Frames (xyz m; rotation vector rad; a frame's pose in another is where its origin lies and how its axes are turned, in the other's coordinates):
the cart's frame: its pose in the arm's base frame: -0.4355 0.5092 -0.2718 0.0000 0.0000 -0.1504
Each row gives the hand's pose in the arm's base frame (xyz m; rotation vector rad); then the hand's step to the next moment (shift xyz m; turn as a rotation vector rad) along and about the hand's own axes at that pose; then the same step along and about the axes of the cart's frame.
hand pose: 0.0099 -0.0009 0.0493 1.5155 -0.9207 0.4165
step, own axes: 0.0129 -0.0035 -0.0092 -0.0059 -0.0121 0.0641
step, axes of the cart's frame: 0.0120 0.0065 0.0087 -0.0017 -0.0609 -0.0240
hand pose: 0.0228 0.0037 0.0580 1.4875 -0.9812 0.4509
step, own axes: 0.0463 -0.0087 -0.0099 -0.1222 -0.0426 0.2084
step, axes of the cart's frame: 0.0360 -0.0004 0.0320 -0.0650 -0.1751 -0.1590
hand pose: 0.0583 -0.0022 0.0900 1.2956 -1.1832 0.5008
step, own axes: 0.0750 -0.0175 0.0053 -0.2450 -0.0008 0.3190
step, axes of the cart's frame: 0.0456 -0.0264 0.0564 -0.1802 -0.2442 -0.2639
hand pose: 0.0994 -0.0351 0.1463 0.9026 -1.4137 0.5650
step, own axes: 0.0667 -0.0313 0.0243 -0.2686 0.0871 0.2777
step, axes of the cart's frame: 0.0255 -0.0457 0.0573 -0.2415 -0.1654 -0.2668
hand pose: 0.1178 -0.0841 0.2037 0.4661 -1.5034 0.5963
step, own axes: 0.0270 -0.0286 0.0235 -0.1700 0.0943 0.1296
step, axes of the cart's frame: 0.0041 -0.0346 0.0298 -0.1505 -0.0443 -0.1731
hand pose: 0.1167 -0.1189 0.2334 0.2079 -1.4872 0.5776
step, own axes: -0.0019 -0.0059 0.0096 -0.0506 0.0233 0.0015
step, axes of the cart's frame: -0.0040 -0.0107 0.0003 -0.0125 0.0054 -0.0540
